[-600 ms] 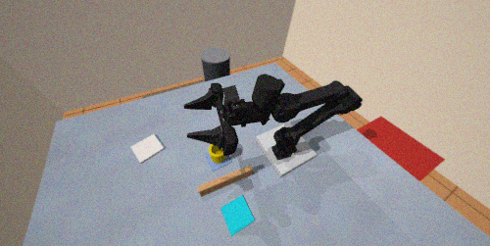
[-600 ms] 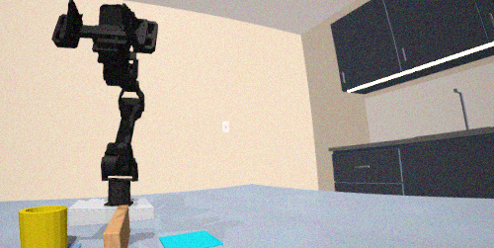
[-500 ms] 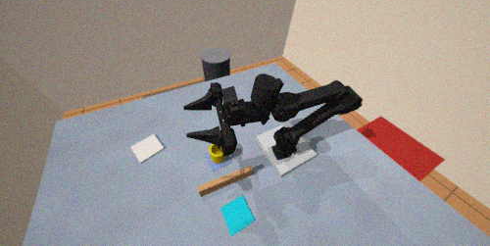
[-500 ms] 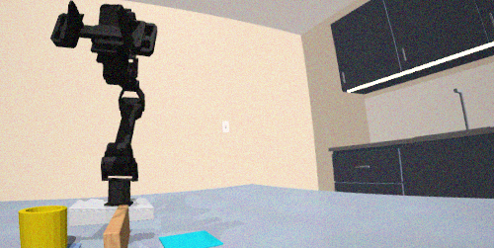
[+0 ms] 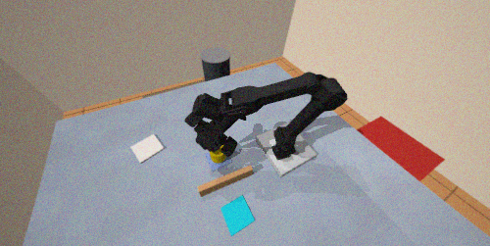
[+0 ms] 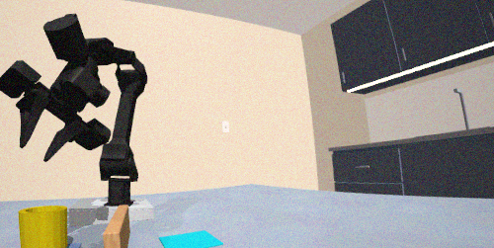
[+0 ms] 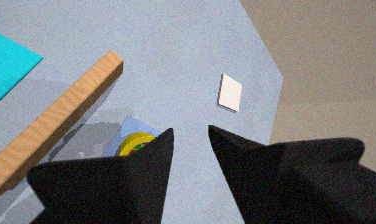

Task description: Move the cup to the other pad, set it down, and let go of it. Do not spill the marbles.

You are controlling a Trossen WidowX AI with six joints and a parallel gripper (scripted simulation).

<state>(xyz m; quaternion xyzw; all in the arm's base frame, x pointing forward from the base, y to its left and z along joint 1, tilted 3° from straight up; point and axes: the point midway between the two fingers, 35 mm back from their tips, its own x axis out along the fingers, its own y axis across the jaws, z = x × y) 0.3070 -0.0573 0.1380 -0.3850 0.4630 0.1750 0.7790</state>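
The yellow cup is 60 mm behind my gripper tip, 10 mm to the right of it and 120 mm below it. The rest, counted from my gripper tip: pale blue pad 50 mm behind, 10 mm to the right, 160 mm below; wooden bar 70 mm behind, 100 mm to the left, 140 mm below; cyan pad 80 mm behind, 220 mm to the left, 160 mm below.
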